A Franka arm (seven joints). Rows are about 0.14 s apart.
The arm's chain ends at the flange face. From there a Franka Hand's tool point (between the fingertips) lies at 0.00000 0.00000 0.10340 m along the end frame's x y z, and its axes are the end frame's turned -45 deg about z.
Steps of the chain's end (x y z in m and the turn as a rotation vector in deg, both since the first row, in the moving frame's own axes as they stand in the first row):
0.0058, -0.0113, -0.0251, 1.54, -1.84, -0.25
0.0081, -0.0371, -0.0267, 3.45, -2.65, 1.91
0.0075, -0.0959, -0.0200, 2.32, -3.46, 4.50
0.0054, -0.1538, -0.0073, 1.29, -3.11, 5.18
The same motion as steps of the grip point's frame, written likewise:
0.0117, -0.0082, -0.0252, 2.39, -0.21, -0.25
0.0331, -0.0283, -0.0270, 4.31, 0.57, 1.91
0.0720, -0.0699, -0.0203, 4.09, -0.81, 4.50
0.1105, -0.1106, -0.0075, 3.11, -1.29, 5.18

